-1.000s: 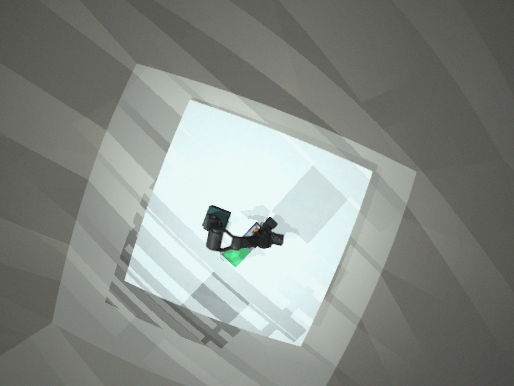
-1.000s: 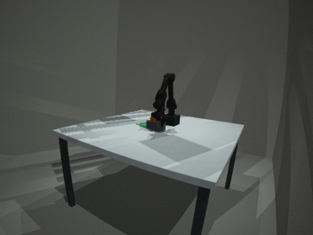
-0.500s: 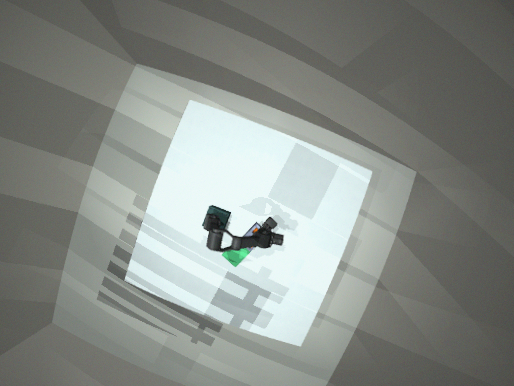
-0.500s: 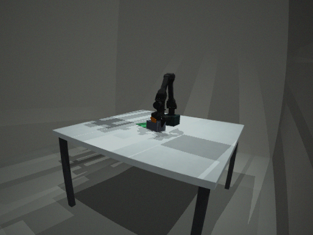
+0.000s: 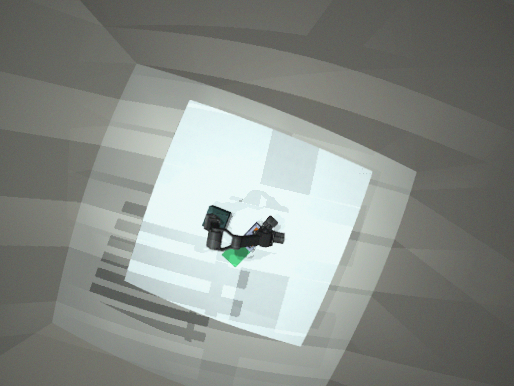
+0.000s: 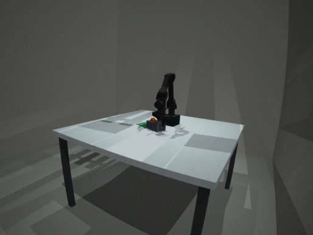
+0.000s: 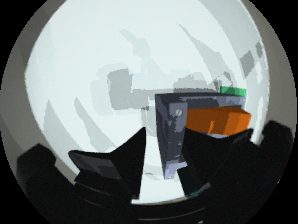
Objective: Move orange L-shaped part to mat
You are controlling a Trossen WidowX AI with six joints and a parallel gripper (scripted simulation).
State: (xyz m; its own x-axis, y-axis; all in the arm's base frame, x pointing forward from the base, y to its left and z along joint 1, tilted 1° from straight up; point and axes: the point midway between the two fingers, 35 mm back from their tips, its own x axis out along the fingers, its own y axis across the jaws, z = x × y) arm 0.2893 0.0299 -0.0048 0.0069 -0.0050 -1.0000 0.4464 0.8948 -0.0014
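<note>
My gripper tip is 5 cm to the left of the orange L-shaped part and 3 cm past it. Also, from my gripper tip: green mat (20 cm to the right, 11 cm behind, 6 cm below).
</note>
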